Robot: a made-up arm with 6 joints.
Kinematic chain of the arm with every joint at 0, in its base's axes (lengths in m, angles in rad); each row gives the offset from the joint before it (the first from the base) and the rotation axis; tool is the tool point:
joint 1: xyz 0 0 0.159 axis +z
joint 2: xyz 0 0 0 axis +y
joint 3: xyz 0 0 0.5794 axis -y
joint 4: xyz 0 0 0 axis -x
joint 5: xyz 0.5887 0 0 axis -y
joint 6: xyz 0 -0.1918 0 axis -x
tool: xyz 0 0 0
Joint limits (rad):
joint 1: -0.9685..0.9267
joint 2: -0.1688..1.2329
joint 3: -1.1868..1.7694
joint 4: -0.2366..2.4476
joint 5: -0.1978..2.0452
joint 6: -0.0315..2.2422
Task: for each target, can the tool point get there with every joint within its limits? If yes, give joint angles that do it. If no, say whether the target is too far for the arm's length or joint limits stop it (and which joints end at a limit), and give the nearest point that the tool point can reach.
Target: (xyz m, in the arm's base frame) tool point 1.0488 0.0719 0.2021
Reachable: yes | joints 0.1418 1.0165 0.2863 1.1573 1.5257 0.4276
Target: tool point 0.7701 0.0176 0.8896
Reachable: yes | joints 0.2104 0.3200 0.4119 0.7244 1.7145 0.4995
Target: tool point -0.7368 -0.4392 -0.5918
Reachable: no: joint limits stop it (at a limit: joint 1, joint 2) | nearest point -0.0279 -0.2980 -0.1451 | short by 0.850 m
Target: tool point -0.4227 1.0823 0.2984
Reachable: no: joint limits stop it (at a limit: joint 1, joint 4) | nearest point 0.2494 0.5776 0.2984 | short by 0.840 m
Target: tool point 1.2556 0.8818 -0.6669
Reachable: no: too far | nearest point 0.8002 0.5620 -0.0933 | short by 0.799 m
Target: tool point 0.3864 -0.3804 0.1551
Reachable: yes | joints -0.8090 0.4103 -0.9481 1.6596 0.3311 1.3923
